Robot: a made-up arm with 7 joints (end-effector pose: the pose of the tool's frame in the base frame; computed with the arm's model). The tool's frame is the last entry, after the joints. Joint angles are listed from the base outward.
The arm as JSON. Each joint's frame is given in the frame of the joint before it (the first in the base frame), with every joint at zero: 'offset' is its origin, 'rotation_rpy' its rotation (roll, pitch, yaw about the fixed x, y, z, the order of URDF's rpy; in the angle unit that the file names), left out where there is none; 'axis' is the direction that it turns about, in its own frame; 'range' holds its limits. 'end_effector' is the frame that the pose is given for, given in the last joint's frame.
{
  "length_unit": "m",
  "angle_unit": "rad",
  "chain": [
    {
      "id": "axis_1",
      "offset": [
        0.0,
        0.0,
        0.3
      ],
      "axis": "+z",
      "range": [
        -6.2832,
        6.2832
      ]
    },
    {
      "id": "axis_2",
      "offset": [
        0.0,
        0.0,
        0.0
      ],
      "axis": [
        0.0,
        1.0,
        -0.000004
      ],
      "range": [
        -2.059,
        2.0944
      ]
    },
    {
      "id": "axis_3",
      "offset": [
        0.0,
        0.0,
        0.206
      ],
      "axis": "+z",
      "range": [
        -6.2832,
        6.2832
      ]
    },
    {
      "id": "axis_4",
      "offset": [
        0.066,
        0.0,
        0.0
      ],
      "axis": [
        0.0,
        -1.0,
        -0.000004
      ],
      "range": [
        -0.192,
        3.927
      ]
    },
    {
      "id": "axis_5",
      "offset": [
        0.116,
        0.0,
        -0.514
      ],
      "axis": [
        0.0,
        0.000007,
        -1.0
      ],
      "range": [
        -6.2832,
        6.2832
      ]
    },
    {
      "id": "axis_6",
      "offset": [
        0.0,
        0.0,
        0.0
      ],
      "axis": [
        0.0,
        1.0,
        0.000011
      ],
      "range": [
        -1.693,
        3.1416
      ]
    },
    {
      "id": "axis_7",
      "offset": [
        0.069,
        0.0,
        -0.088
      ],
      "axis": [
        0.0,
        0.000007,
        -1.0
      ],
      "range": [
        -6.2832,
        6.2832
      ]
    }
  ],
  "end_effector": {
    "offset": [
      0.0,
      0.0,
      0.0
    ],
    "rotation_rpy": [
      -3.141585,
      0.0,
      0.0
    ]
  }
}
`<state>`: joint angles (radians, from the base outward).
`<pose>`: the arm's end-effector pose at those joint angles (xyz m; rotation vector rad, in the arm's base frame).
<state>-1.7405 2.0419 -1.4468 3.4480 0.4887 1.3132 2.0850</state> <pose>0.0556 -0.6955 -0.0561 -0.0817 -2.3635 0.1483</pose>
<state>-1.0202 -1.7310 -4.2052 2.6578 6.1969 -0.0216 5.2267</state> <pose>-0.2864 0.7617 0.0769 -0.9841 2.1175 1.5265</pose>
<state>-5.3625 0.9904 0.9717 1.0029 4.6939 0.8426 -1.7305</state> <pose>-0.3095 0.4678 -0.0397 -2.0535 2.0792 0.1182</pose>
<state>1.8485 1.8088 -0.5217 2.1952 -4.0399 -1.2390 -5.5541</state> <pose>0.1532 0.4950 -0.1412 -1.4616 1.1636 -1.3873</pose>
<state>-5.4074 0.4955 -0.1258 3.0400 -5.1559 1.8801 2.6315</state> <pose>0.2007 0.3773 0.9416 -2.0720 1.2658 1.2048</pose>
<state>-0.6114 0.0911 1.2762 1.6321 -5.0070 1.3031 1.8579</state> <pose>0.5071 0.4416 0.6261 -1.5713 1.3069 1.4838</pose>
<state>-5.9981 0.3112 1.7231 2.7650 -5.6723 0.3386 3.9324</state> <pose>0.1972 0.2246 1.0969 0.1099 -0.8227 -2.6281</pose>
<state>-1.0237 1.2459 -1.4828 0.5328 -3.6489 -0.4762 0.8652</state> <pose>-0.4544 0.0213 0.2315 -1.7175 -0.2732 0.7697</pose>
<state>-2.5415 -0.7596 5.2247 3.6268 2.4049 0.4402 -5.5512</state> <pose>0.6527 0.1283 0.7010 1.3911 0.1210 1.9370</pose>
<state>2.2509 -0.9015 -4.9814 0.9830 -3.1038 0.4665 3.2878</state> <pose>-0.5738 -0.2675 0.3939 0.7418 -1.2224 -0.2317</pose>
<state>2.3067 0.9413 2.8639 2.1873 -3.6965 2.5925 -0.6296</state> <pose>-0.2470 0.2150 0.9541 -1.1832 -2.5369 -1.0122</pose>
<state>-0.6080 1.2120 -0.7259 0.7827 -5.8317 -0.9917 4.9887</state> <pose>-0.1235 -0.4234 -0.0722 1.9715 0.2317 -0.5354</pose>
